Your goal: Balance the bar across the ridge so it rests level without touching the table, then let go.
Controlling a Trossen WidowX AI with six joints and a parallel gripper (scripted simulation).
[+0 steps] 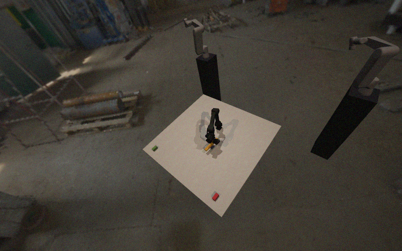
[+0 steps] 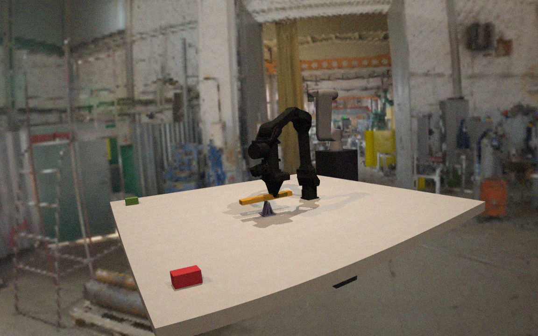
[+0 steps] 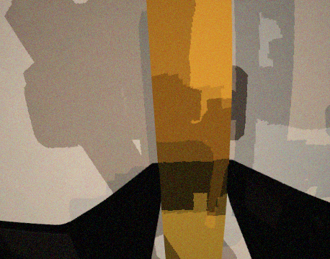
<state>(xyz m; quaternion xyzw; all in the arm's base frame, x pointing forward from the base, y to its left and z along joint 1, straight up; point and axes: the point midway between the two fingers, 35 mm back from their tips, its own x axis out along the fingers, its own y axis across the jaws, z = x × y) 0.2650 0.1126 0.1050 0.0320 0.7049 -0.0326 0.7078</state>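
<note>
The bar is 30 mm ahead of my gripper tip. From my gripper tip the other things lie so: green block 610 mm to the right, 470 mm ahead, 50 mm below; red block 470 mm ahead, 390 mm to the left, 50 mm below.
</note>
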